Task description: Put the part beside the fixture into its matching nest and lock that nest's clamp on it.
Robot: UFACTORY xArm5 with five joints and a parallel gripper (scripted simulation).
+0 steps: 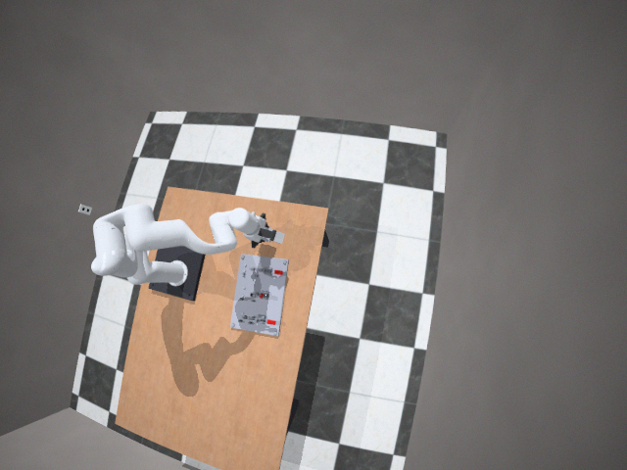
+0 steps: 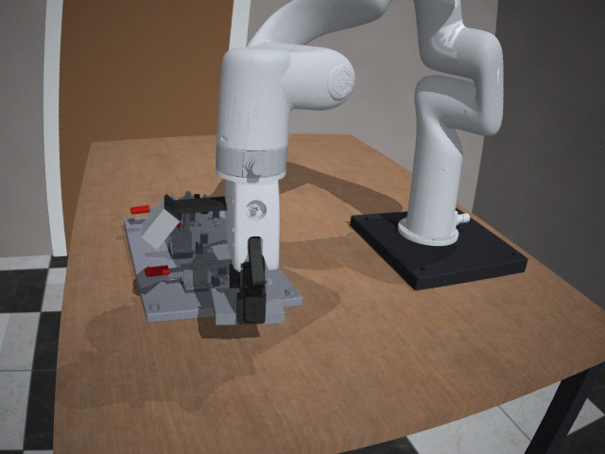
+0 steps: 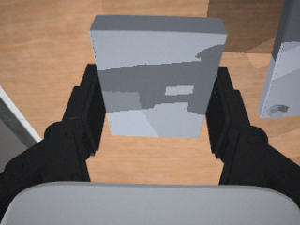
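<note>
Now: hand 10 mm past the grey fixture plate, 270 mm to the left of it and 80 mm above it. Also, from my hand: grey rectangular part 10 mm below.
</note>
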